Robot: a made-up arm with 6 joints.
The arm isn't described. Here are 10 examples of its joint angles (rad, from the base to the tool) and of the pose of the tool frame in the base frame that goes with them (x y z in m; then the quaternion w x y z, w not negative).
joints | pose
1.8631 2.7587 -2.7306 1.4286 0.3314 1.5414 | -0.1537 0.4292 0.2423 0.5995 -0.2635 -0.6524 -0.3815
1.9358 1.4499 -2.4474 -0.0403 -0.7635 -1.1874 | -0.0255 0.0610 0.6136 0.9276 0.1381 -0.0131 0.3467
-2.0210 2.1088 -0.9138 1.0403 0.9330 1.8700 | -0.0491 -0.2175 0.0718 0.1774 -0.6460 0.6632 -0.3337
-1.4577 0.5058 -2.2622 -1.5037 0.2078 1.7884 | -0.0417 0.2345 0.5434 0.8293 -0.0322 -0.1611 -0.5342
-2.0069 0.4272 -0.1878 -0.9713 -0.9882 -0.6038 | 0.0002 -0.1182 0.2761 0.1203 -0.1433 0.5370 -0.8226
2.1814 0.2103 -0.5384 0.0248 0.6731 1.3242 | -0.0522 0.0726 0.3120 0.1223 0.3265 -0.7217 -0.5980
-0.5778 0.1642 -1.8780 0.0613 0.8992 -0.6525 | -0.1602 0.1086 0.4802 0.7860 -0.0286 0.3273 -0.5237
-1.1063 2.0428 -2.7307 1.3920 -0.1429 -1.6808 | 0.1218 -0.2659 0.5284 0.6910 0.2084 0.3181 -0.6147
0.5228 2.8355 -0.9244 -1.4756 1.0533 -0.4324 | 0.1413 0.0087 -0.0482 0.4374 0.8203 -0.2371 0.2821
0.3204 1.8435 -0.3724 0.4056 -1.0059 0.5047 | 0.1900 0.0375 0.0967 0.5362 0.2586 0.7900 0.1471
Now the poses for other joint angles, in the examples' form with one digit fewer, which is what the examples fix.
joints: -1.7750 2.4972 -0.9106 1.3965 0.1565 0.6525
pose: -0.028 -0.192 -0.030 0.011 0.940 -0.331 0.079
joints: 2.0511 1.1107 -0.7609 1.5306 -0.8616 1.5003
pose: -0.044 0.203 0.289 0.280 -0.559 -0.508 -0.593
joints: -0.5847 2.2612 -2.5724 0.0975 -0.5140 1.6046
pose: 0.304 -0.205 0.446 0.809 0.304 0.116 0.490
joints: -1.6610 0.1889 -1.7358 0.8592 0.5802 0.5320
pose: 0.046 0.177 0.498 0.954 0.147 0.223 -0.136
